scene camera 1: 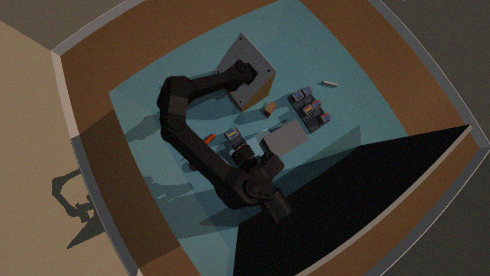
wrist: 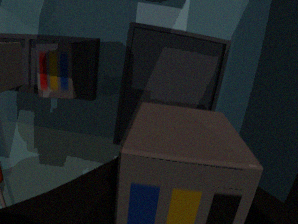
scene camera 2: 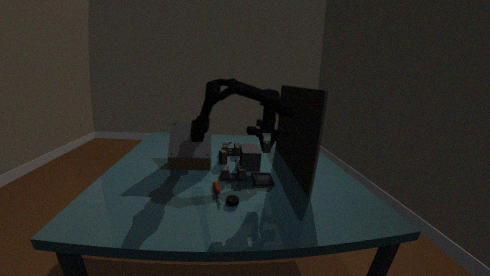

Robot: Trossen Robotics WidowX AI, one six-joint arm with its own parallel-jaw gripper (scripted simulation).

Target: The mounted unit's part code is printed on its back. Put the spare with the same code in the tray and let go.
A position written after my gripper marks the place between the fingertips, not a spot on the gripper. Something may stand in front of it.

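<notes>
My gripper (scene camera 1: 254, 174), which you'd also find in the wrist view (wrist: 174, 171), is carrying a spare unit (wrist: 172, 157). There's a framed tray (wrist: 164, 66) here too, and a tall dark panel (scene camera 1: 331, 212), which I can also see in scene camera 2 (scene camera 2: 300, 150).
</notes>
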